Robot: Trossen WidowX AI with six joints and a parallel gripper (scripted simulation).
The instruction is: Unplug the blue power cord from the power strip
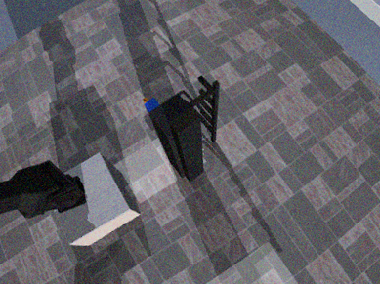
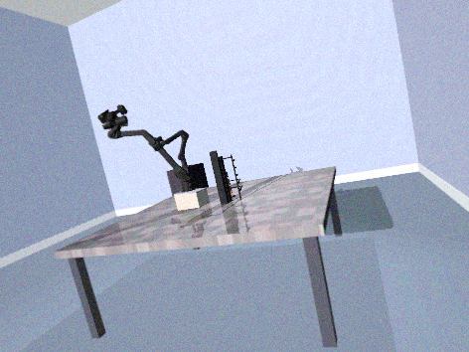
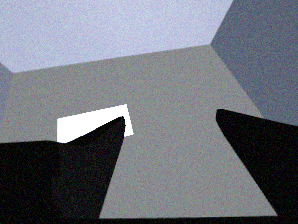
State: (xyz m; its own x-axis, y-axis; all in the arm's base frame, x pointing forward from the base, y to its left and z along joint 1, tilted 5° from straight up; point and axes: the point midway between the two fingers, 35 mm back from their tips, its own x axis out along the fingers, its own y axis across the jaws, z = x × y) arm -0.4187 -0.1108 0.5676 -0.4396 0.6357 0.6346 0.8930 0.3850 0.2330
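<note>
My gripper tip is 650 mm short of the blue plug, 560 mm above it and 120 mm to the right of it.
</note>
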